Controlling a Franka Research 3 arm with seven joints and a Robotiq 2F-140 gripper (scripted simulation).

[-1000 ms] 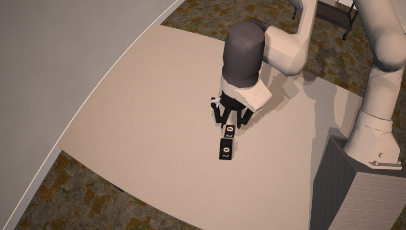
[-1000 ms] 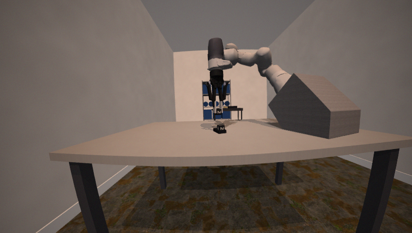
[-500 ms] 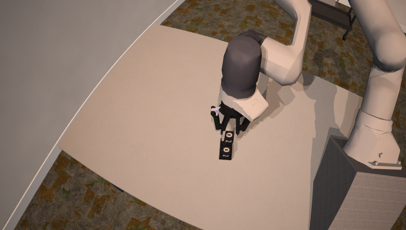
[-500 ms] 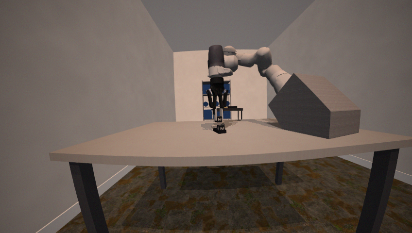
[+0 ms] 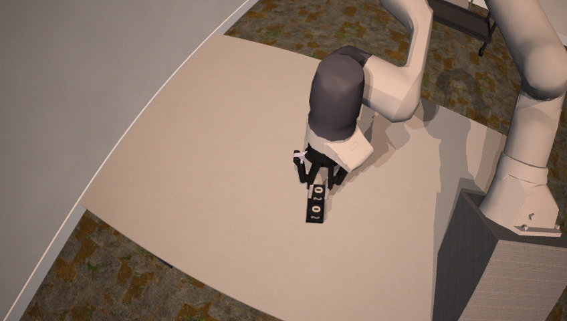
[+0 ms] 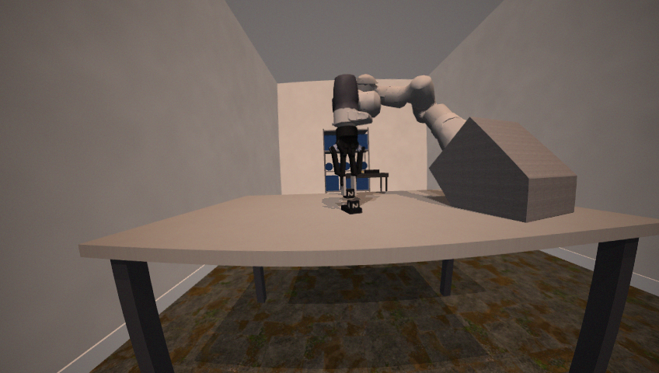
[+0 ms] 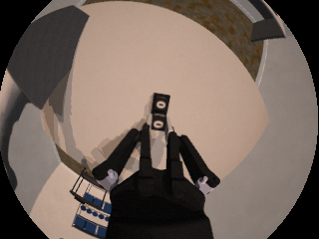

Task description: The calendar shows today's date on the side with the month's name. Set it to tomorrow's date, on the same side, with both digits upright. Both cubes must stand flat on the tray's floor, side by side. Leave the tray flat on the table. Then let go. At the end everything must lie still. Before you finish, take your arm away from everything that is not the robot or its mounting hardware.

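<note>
Right now the tray is 80 mm below my hand and 20 mm to the left of it.
</note>
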